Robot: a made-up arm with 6 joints.
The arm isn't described. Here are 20 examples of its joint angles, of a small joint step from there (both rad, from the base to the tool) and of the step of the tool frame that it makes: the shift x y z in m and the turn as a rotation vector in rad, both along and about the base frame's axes.
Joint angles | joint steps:
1: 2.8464 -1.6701 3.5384 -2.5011 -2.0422 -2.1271 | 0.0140 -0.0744 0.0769 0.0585 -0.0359 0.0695
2: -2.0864 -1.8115 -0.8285 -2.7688 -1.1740 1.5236 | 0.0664 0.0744 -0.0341 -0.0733 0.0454 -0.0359
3: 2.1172 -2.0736 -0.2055 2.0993 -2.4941 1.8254 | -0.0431 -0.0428 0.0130 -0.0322 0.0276 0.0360
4: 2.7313 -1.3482 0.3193 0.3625 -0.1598 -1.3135 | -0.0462 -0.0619 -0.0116 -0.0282 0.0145 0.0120
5: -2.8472 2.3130 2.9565 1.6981 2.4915 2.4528 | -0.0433 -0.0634 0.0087 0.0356 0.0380 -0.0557
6: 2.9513 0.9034 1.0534 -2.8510 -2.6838 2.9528 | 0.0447 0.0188 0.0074 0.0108 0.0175 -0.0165
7: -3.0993 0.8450 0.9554 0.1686 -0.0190 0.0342 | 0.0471 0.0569 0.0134 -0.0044 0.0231 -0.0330
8: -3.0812 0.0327 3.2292 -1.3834 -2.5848 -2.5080 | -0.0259 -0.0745 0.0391 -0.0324 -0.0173 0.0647
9: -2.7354 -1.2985 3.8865 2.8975 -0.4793 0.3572 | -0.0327 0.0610 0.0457 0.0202 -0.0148 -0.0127
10: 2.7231 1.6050 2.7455 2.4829 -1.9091 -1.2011 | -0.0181 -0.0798 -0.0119 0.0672 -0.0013 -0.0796
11: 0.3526 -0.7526 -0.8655 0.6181 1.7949 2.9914 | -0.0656 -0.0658 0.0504 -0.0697 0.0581 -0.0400
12: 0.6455 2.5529 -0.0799 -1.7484 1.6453 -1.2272 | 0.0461 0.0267 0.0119 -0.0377 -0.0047 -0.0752
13: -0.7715 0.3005 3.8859 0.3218 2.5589 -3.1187 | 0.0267 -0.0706 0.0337 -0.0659 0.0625 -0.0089
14: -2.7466 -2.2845 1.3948 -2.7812 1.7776 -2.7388 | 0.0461 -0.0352 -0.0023 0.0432 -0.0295 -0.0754
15: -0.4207 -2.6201 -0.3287 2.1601 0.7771 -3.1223 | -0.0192 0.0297 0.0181 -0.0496 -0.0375 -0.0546
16: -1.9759 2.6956 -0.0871 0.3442 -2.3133 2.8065 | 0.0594 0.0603 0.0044 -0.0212 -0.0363 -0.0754
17: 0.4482 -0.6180 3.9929 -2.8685 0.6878 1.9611 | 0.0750 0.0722 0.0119 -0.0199 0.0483 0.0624
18: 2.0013 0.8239 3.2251 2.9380 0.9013 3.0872 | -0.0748 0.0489 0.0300 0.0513 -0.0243 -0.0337
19: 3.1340 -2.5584 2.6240 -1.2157 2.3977 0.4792 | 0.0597 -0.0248 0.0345 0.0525 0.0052 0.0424
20: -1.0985 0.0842 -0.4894 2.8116 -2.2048 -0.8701 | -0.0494 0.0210 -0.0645 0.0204 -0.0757 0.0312
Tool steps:
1: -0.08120 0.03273 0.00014 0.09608 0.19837 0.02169
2: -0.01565 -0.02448 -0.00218 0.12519 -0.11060 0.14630
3: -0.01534 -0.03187 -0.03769 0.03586 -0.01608 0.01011
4: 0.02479 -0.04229 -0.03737 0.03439 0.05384 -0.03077
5: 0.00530 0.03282 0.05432 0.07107 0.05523 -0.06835
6: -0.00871 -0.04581 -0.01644 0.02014 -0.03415 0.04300
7: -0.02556 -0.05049 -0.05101 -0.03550 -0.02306 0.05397
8: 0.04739 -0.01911 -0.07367 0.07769 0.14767 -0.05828
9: -0.00014 -0.00707 0.02418 0.00160 0.00117 -0.02363
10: 0.03365 -0.00746 0.05039 0.13021 0.06467 -0.08126
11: -0.02745 -0.03384 0.04294 0.10497 -0.11616 -0.00445
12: -0.00519 -0.01796 0.00087 0.01101 -0.06736 0.03937
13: -0.00967 -0.00947 -0.03982 -0.14153 -0.09025 -0.02074
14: -0.03089 0.03710 -0.02781 -0.05268 0.07276 0.12544
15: -0.00513 0.01240 0.01140 -0.00791 0.02922 0.08213
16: -0.00892 0.04208 0.02311 0.06416 -0.03442 0.12943
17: 0.00135 -0.03281 0.02747 -0.02818 0.11806 0.09852
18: -0.02301 0.03321 -0.00479 -0.01592 0.03940 -0.07328
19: -0.05351 0.01049 0.00598 0.02298 0.03519 0.07090
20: -0.03147 -0.00067 -0.05016 0.00712 0.03442 -0.08717
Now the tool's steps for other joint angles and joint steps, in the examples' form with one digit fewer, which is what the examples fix.
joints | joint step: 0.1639 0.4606 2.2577 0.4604 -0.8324 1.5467 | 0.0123 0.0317 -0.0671 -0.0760 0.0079 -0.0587
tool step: 0.0863 0.0114 0.0107 0.0026 0.0753 0.1326
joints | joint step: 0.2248 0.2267 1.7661 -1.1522 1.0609 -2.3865 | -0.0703 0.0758 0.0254 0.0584 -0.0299 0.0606
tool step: 0.0665 -0.0157 -0.0181 -0.0300 0.1070 -0.1586
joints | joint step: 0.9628 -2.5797 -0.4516 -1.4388 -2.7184 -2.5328 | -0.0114 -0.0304 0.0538 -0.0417 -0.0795 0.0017
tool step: -0.0310 -0.0238 -0.0289 0.0104 -0.1171 -0.0203
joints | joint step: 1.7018 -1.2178 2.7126 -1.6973 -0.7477 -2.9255 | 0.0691 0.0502 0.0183 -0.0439 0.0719 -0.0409
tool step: 0.0652 0.0085 0.0413 -0.0514 -0.1105 0.0648
